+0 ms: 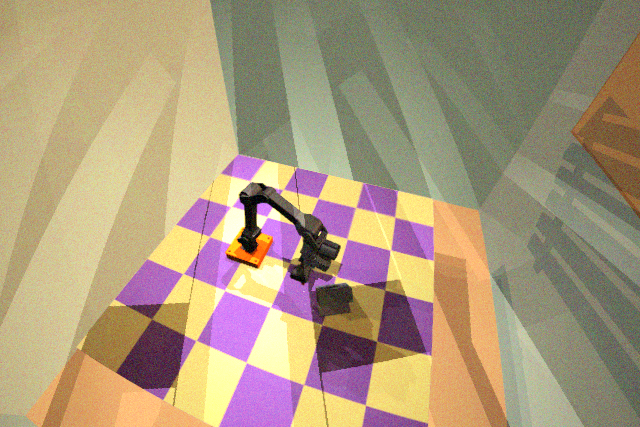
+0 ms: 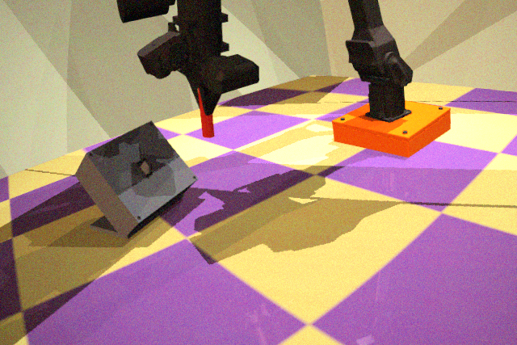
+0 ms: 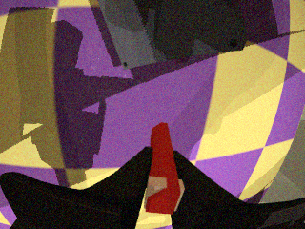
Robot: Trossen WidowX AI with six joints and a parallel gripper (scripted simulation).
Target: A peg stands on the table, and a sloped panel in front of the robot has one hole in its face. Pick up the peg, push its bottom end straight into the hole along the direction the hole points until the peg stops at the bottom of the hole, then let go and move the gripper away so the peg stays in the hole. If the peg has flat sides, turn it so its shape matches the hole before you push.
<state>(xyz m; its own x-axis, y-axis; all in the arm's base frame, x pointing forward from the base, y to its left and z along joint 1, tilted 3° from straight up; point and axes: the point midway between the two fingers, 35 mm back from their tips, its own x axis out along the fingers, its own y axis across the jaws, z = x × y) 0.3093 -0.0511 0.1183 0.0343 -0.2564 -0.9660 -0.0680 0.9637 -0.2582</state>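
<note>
My gripper tip is now 120 mm short of the grey sloped panel, 60 mm above it and 10 mm to the right of it. From my gripper tip the other things lie so: red peg: 20 mm above.
</note>
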